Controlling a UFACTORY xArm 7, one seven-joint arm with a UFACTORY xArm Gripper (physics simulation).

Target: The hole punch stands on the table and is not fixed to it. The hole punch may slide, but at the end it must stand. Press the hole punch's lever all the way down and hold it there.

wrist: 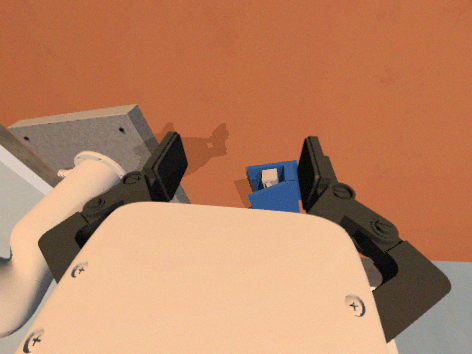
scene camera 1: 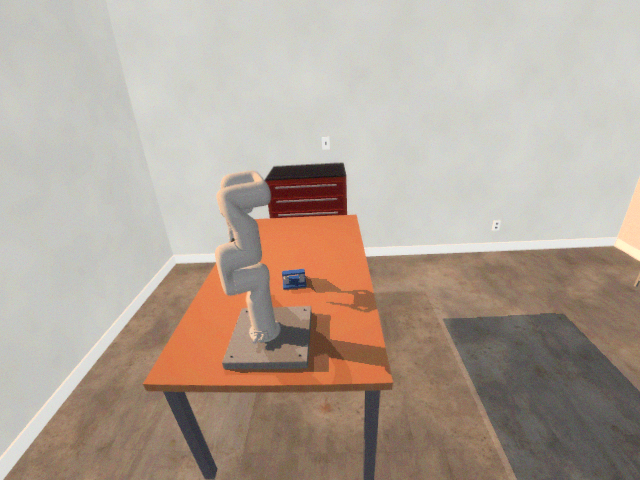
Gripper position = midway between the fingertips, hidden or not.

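Note:
There's my gripper (wrist: 240, 150), and I can see a flat blue lever (wrist: 283, 196) as well.

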